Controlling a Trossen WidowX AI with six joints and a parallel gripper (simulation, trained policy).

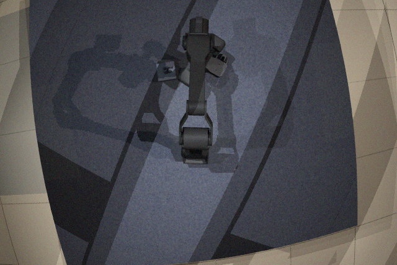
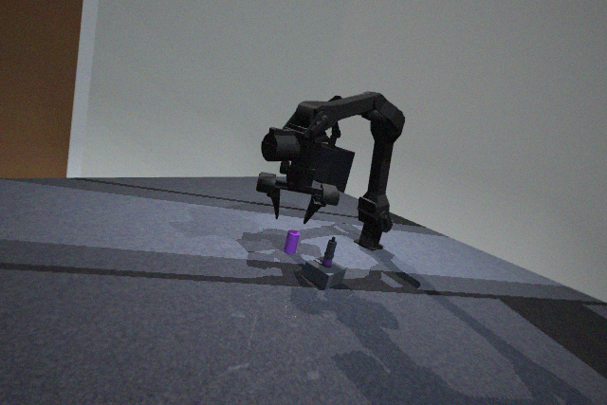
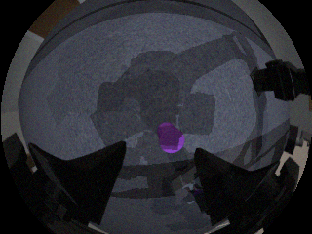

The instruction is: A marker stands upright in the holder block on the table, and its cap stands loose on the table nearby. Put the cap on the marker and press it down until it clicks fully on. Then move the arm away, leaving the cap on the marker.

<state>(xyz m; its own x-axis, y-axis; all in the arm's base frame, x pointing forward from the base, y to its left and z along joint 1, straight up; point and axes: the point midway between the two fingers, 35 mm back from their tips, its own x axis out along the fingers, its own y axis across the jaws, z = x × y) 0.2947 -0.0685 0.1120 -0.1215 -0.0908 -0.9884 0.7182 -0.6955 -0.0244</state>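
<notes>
Now: gripper tip 10 mm past the purple cap, 10 mm to the right of it and 50 mm above it. Round my gripper tip: grey holder block 10 mm ahead, 130 mm to the left, 60 mm below.
</notes>
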